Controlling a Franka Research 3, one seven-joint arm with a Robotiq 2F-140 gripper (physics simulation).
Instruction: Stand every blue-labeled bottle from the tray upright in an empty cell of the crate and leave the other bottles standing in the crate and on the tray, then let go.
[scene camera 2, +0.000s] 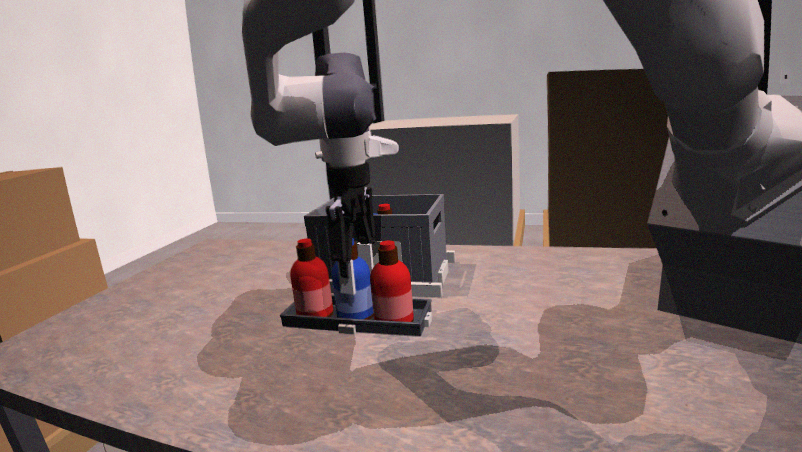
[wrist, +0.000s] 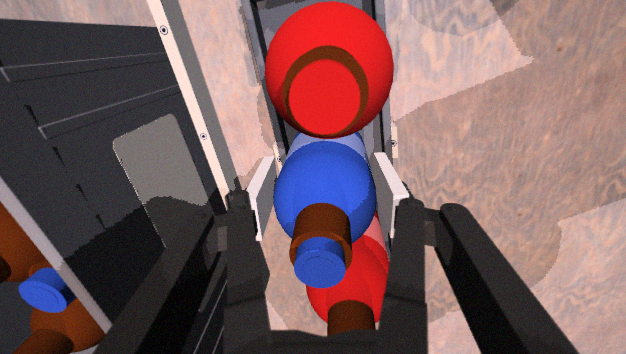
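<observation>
A blue-labeled bottle (scene camera 2: 363, 283) (wrist: 325, 175) with a blue cap stands upright in the middle of the tray (scene camera 2: 387, 326) (wrist: 382, 17). My gripper (scene camera 2: 356, 269) (wrist: 324, 171) is shut on this bottle, with one pad on the crate side and one on the opposite side. A red bottle (scene camera 2: 391, 286) (wrist: 325, 30) stands on its right in the scene view, another red bottle (scene camera 2: 311, 283) (wrist: 357, 280) on its left. The crate (scene camera 2: 415, 247) (wrist: 90, 80) stands behind the tray. Its cells are mostly hidden.
Inside the crate, a red cap (scene camera 2: 384, 208) shows above the rim, and the wrist view shows a blue cap (wrist: 42, 290) and brown bottles. Pale brackets sit around the crate and tray. The robot's dark base block (scene camera 2: 730, 280) stands at the right, cardboard boxes (scene camera 2: 44, 241) at the left.
</observation>
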